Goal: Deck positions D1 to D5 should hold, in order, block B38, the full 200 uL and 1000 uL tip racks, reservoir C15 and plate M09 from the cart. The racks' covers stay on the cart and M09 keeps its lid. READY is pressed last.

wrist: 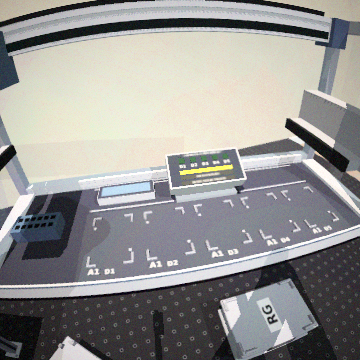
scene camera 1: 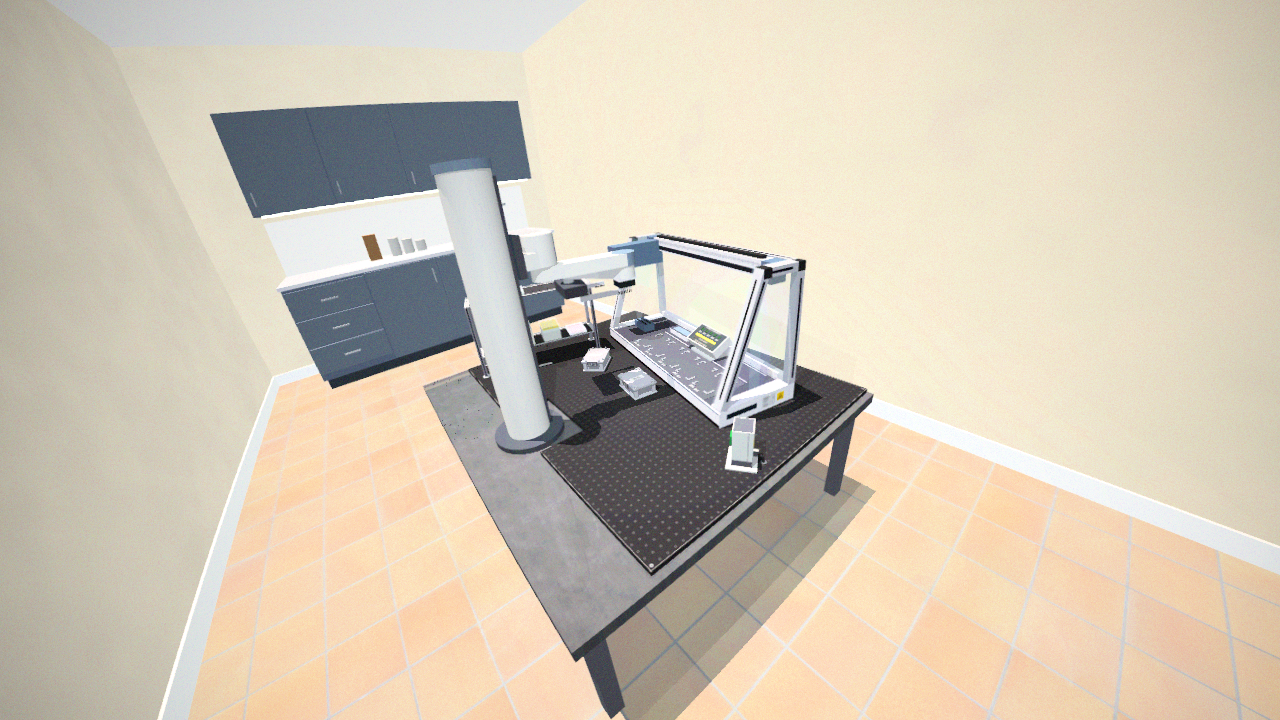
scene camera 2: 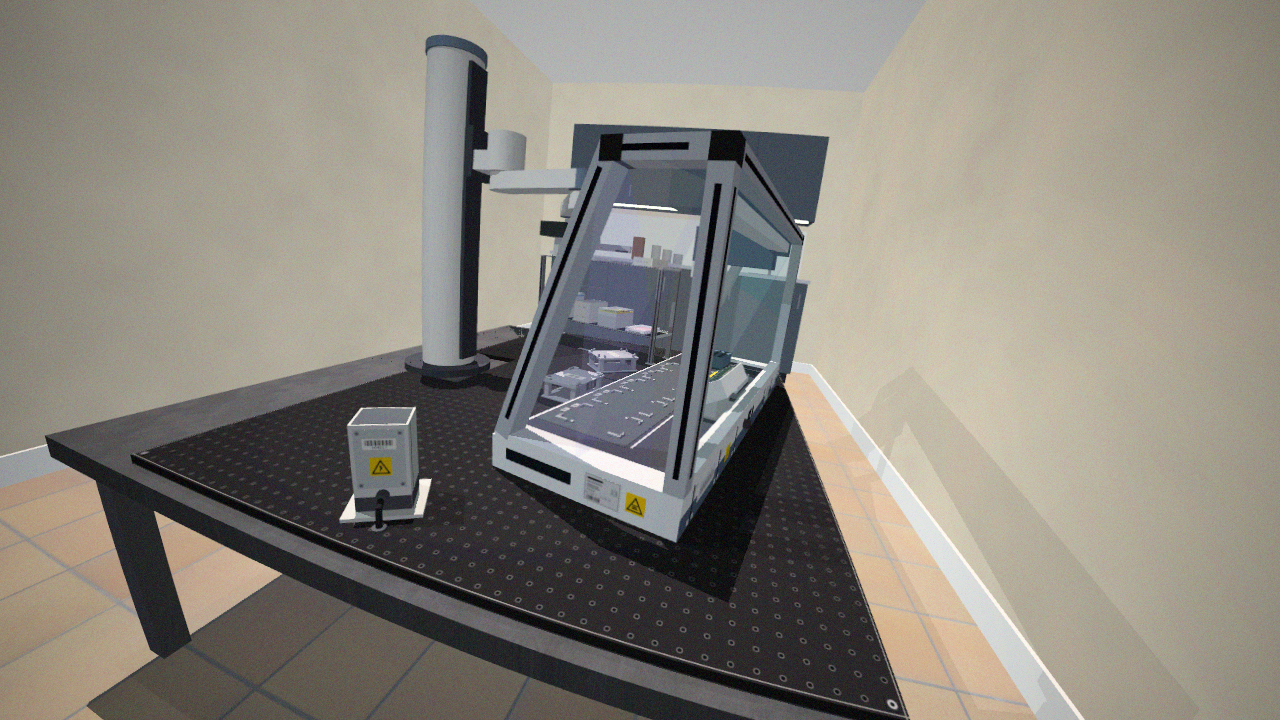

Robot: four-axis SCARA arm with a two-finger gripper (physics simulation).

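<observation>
My gripper (scene camera 1: 595,291) (wrist: 148,113) is open and empty. In the wrist view its fingers stand at the left and right edges, facing the deck. Positions D1 (wrist: 111,241), D2 (wrist: 170,232), D3 (wrist: 222,225), D4 (wrist: 272,215) and D5 (wrist: 312,206) are bare inside their corner brackets. The control panel (wrist: 206,172) (scene camera 1: 709,338) stands behind them; its small text is unreadable. The cart (scene camera 2: 658,308) holds a yellow-topped box (scene camera 1: 548,330) (scene camera 2: 614,317), a pale box (scene camera 2: 588,310) and a pinkish plate (scene camera 2: 642,329) on its lower shelf. Labels there are unreadable; the upper shelf's load is unclear.
A blue block with holes (wrist: 37,227) (scene camera 1: 644,324) sits left of D1. The RG stand (wrist: 270,317) (scene camera 1: 637,384) and a white stand (scene camera 1: 596,359) (scene camera 2: 613,360) lie before the deck. A framed enclosure (scene camera 1: 762,333) (scene camera 2: 700,331) surrounds the deck. A grey device (scene camera 1: 743,441) (scene camera 2: 383,456) stands near the table edge.
</observation>
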